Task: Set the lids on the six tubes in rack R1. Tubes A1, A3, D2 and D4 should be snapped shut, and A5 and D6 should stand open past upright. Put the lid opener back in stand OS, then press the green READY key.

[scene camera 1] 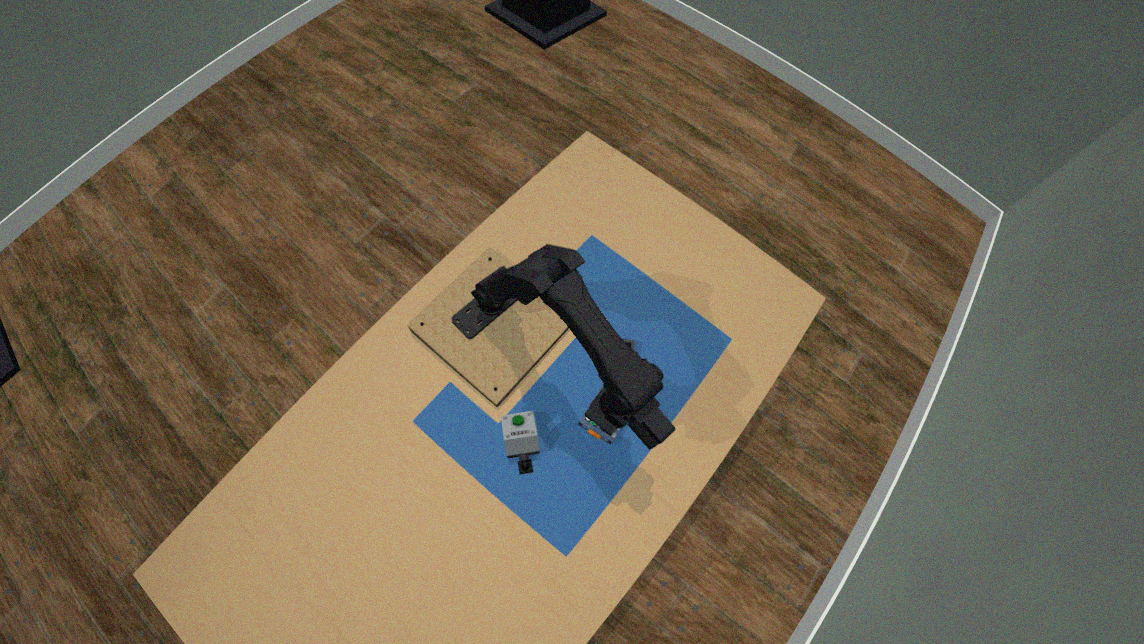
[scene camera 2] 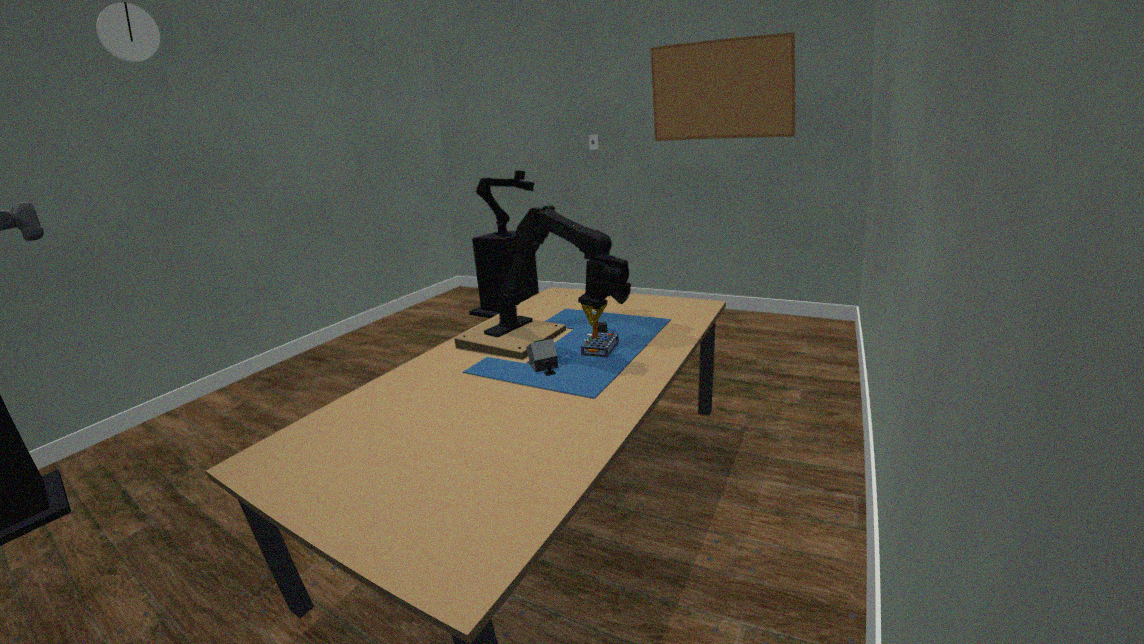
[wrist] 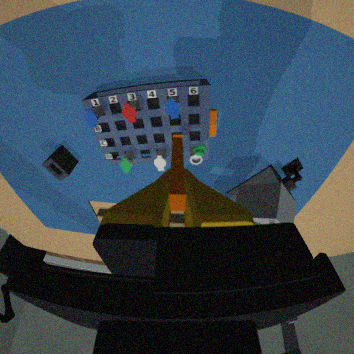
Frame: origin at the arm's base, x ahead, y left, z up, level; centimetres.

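Seen in the pictures: gripper, between the fingertips: (scene camera 1: pixel 603 410) (scene camera 2: pixel 593 324) (wrist: pixel 176 175); arm's base, origin of its link: (scene camera 1: pixel 491 303) (scene camera 2: pixel 508 327).
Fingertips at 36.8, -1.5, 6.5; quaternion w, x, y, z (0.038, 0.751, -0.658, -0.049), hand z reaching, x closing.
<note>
Offsets run from my fingertips to a thing's top centre, as dx, dy, dz. "*": to the spot under its first point. Level surfaces: height alone.
The grey rack R1 {+0.3, +2.8, -3.5} (wrist: pixel 147 123) (scene camera 2: pixel 600 344) lies on the blue mat {dz -9.2} (wrist: pixel 281 88) and is mostly hidden under the arm in scene camera 1. Its tubes show coloured lids: blue at A1 {+1.9, +8.6, -4.3} (wrist: pixel 90 119), red at A3 {+2.8, +4.8, -4.3} (wrist: pixel 129 113), blue at A5 {+3.6, +1.0, -4.3} (wrist: pixel 172 108), green at D2 {-3.3, +5.4, -4.0} (wrist: pixel 126 165), white at D4 {-2.4, +1.6, -4.0} (wrist: pixel 159 163). At D6 a green lid {-0.1, -2.1, -3.5} (wrist: pixel 200 150) stands beside an open white mouth {* -2.0, -2.2, -4.9} (wrist: pixel 195 160). My gripper (wrist: pixel 176 175) (scene camera 2: pixel 593 317) (scene camera 1: pixel 596 429) is shut on the orange lid opener {+0.9, +0.1, +3.7} (wrist: pixel 177 158). Its tip hangs over the rack near column 5, rows C to D.
The grey key box {-9.4, -15.1, -0.8} (wrist: pixel 267 197) (scene camera 1: pixel 520 436) (scene camera 2: pixel 543 353) with the green READY key {-11.3, -13.8, -1.7} (scene camera 1: pixel 518 419) stands near the rack, with a small black part {* -3.9, -18.6, -8.4} (wrist: pixel 292 170) (scene camera 1: pixel 525 467) beside it. A black slotted cube {-7.2, +16.9, -6.0} (wrist: pixel 60 162) sits on the mat left of the rack. The arm's base plate (scene camera 1: pixel 489 346) lies behind.
</note>
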